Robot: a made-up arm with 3 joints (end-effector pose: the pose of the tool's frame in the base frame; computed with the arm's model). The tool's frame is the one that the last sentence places. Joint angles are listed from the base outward.
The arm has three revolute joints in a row. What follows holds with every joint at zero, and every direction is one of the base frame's.
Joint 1 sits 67.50 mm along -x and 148.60 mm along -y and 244.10 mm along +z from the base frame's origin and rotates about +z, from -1.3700 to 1.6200 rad.
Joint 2 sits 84.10 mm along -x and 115.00 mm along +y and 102.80 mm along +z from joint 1 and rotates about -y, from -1.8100 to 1.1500 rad.
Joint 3 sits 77.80 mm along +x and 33.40 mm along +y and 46.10 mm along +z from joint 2 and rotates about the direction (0.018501, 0.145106, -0.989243), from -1.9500 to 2.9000 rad.
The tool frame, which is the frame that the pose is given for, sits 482.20 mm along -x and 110.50 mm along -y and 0.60 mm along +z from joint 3; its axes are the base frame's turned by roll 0.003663, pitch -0.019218 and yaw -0.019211 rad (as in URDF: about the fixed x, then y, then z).
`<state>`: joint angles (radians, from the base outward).
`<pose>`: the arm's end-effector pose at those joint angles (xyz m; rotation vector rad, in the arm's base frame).
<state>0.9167 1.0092 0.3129</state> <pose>-0.4392 -0.3212 0.0326 0.5898 -0.8056 0.5440</pose>
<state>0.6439 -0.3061 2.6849</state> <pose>-0.0237 0.4480 0.3256 -0.4523 0.2832 -2.0553</pose>
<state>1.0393 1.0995 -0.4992</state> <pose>-0.0324 -0.4390 0.0934 0.3806 -1.2399 1.3300</pose>
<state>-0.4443 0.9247 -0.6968</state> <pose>-0.3751 -0.2717 0.1750 -0.5201 -0.8982 0.2233</pose>
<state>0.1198 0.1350 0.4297</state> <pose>-0.5903 0.0366 0.3688 0.0418 -0.0873 -0.3233</pose>
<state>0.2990 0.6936 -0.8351</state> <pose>-0.1892 -0.4797 0.2449 -0.1677 -0.8456 1.0598</pose>
